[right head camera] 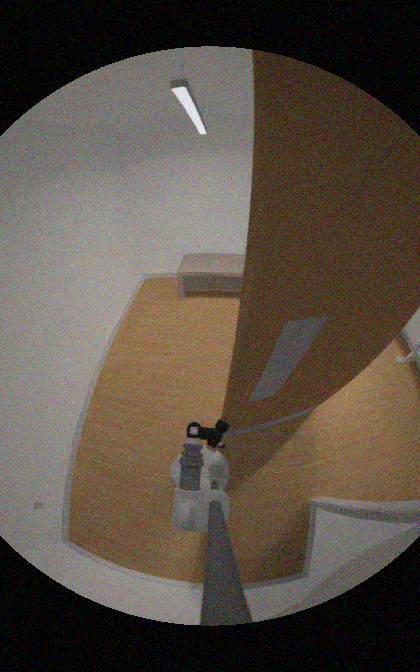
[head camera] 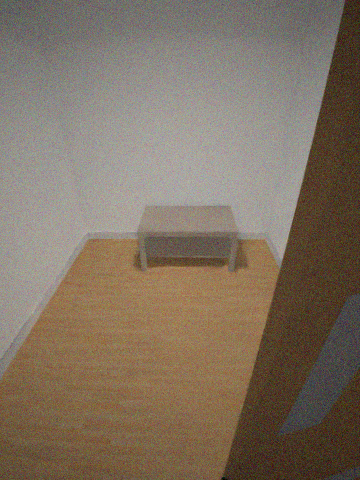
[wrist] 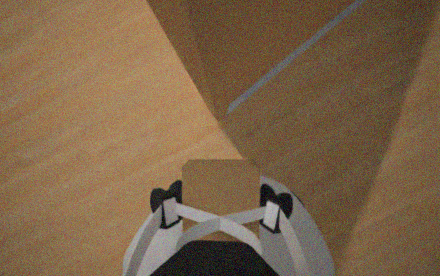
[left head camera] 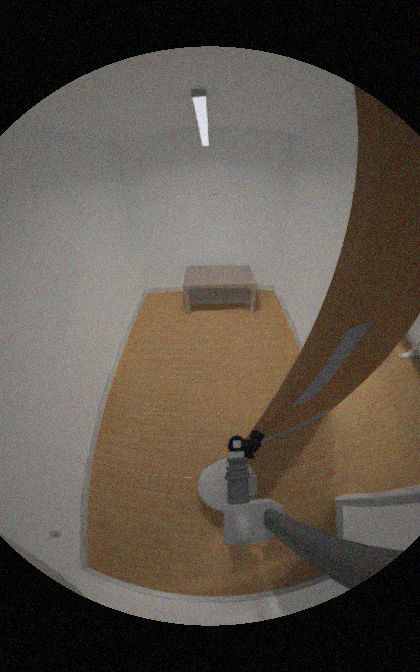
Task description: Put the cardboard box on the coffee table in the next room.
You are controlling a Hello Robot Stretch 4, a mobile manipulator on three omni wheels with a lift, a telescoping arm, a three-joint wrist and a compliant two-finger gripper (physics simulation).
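Note:
The cardboard box (wrist: 221,182) is a small plain brown block in the wrist view, at the lower middle. My gripper (wrist: 221,197) is shut on it, with a black fingertip pressed to each side. The box cannot be made out in the head views. The coffee table (head camera: 187,219) (left head camera: 219,276) (right head camera: 212,264) is low and grey-beige, with short legs and a lower shelf. It stands against the far wall, well away from the gripper. Its right part is hidden behind a brown panel in the right head view.
A tall brown door-like panel (head camera: 305,280) (left head camera: 385,210) (right head camera: 325,200) with a grey plate stands close on the right; its lower part shows in the wrist view (wrist: 270,35). Wood floor (head camera: 150,350) runs to the table. A white wall (head camera: 30,200) is on the left. A white wall block (left head camera: 380,522) (right head camera: 345,535) is at lower right.

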